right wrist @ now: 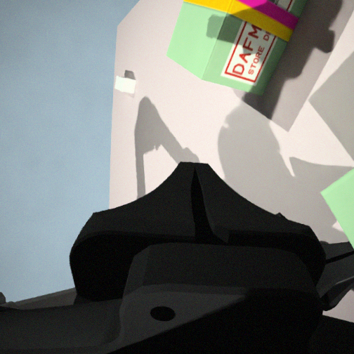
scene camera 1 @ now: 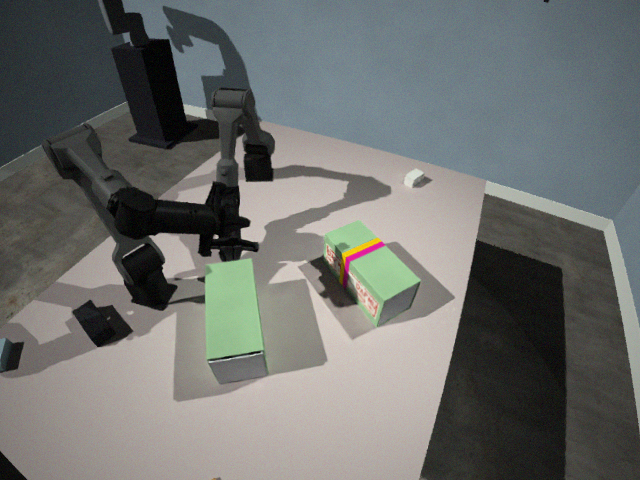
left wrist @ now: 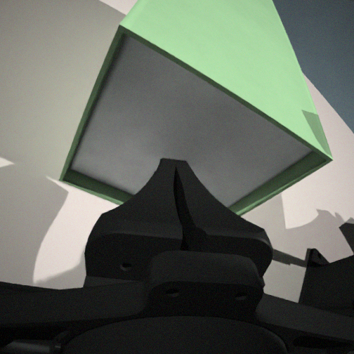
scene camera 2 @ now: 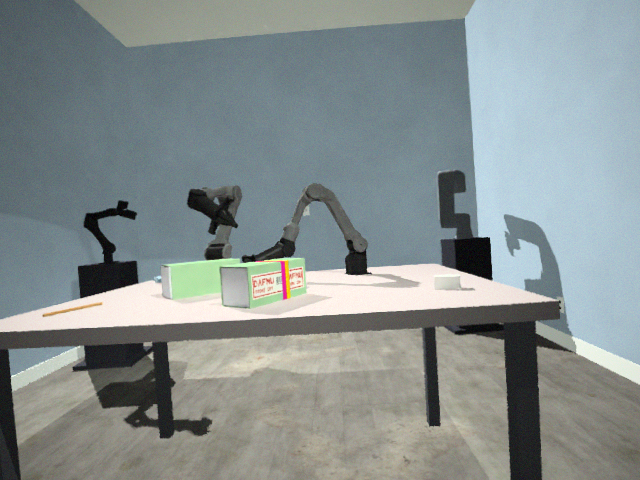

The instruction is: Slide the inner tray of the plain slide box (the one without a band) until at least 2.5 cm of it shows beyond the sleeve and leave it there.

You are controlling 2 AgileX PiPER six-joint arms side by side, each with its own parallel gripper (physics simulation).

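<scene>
The plain green slide box point(scene camera 1: 232, 310) point(scene camera 2: 193, 279) point(left wrist: 220, 55) point(right wrist: 343, 202) lies on the table. Its grey tray end point(left wrist: 185, 110) sits slightly inside the sleeve rim in the left wrist view. At the box's other end, the pale tray face point(scene camera 1: 238, 367) is about flush, with a thin dark gap along its top. My left gripper point(left wrist: 171, 175) point(scene camera 2: 244, 258) is shut and empty, its tips at or just before the tray end; contact is unclear. My right gripper point(right wrist: 192, 181) point(scene camera 1: 248, 222) point(scene camera 2: 235, 225) is shut and empty, raised above the left one, touching no box.
A green slide box with a yellow and magenta band point(scene camera 1: 369, 268) point(scene camera 2: 263, 283) point(right wrist: 235, 45) lies beside the plain box. A white block point(scene camera 1: 414, 177) point(scene camera 2: 447, 282) point(right wrist: 125, 85) lies near the table edge. An orange stick point(scene camera 2: 72, 310) lies near another edge.
</scene>
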